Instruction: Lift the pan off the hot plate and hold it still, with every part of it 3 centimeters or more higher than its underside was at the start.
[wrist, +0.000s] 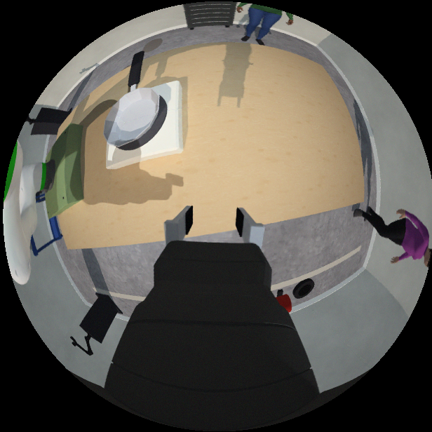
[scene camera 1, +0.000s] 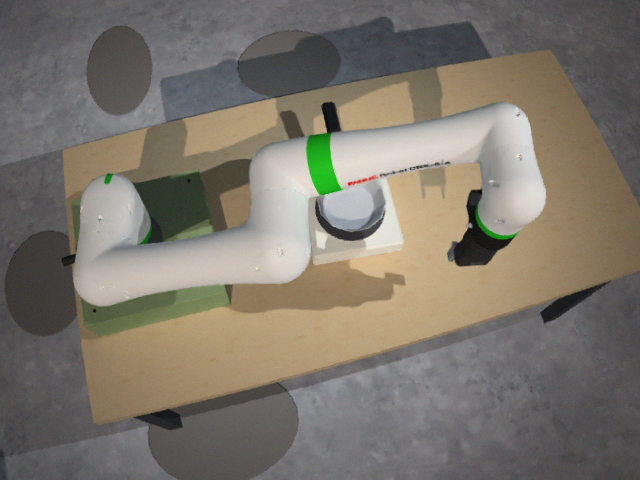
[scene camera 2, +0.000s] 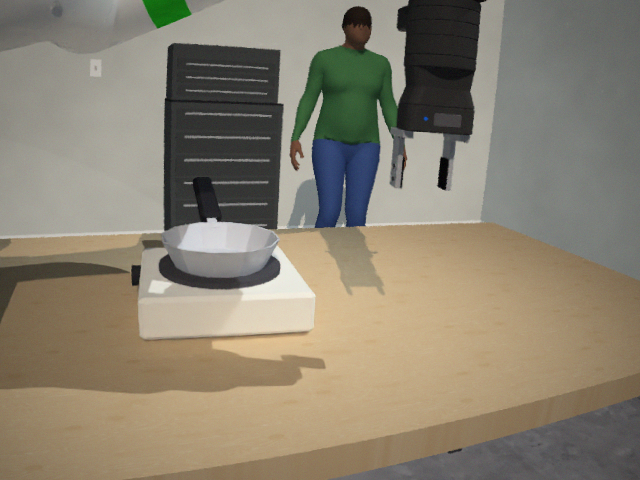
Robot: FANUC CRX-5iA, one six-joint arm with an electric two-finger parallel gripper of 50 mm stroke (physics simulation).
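Frame: origin at the arm's base, x ahead, y left, z up, level; millimetres.
Where they show: gripper, fingertip midpoint: [scene camera 1: 461, 256] [scene camera 2: 420, 187].
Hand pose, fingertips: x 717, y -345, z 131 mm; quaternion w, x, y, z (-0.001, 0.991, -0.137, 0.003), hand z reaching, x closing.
Each offset is from my fingertips to the top centre of the thing. Level surfaces: height alone.
A light grey pan [scene camera 1: 351, 205] [scene camera 2: 221, 253] [wrist: 134, 116] sits upright on the dark round plate of the white hot plate @(dx -164, dy +271, dz -162 mm) [scene camera 1: 357, 251] [scene camera 2: 226, 316] [wrist: 172, 120]. Its black handle @(dx -131, dy +470, dz -76 mm) [scene camera 1: 331, 117] [scene camera 2: 207, 198] [wrist: 135, 69] slants up and points to the far side of the table; in scene camera 1 the arm hides the part of the handle next to the pan. My gripper [scene camera 2: 420, 173] [wrist: 214, 215] is open with nothing between its fingers. It hangs high above the table, well to the right of the pan and apart from it. In scene camera 1 its fingers are mostly hidden.
The wooden table @(dz -235 mm) [scene camera 1: 330, 335] [scene camera 2: 413, 335] [wrist: 280, 140] bears the hot plate and, at its left end, the green base block [scene camera 1: 206, 304] [wrist: 70, 170]. My white arm [scene camera 1: 403, 149] passes over the handle side of the pan. A person in a green shirt [scene camera 2: 352, 93] stands behind the table near a dark cabinet [scene camera 2: 222, 139].
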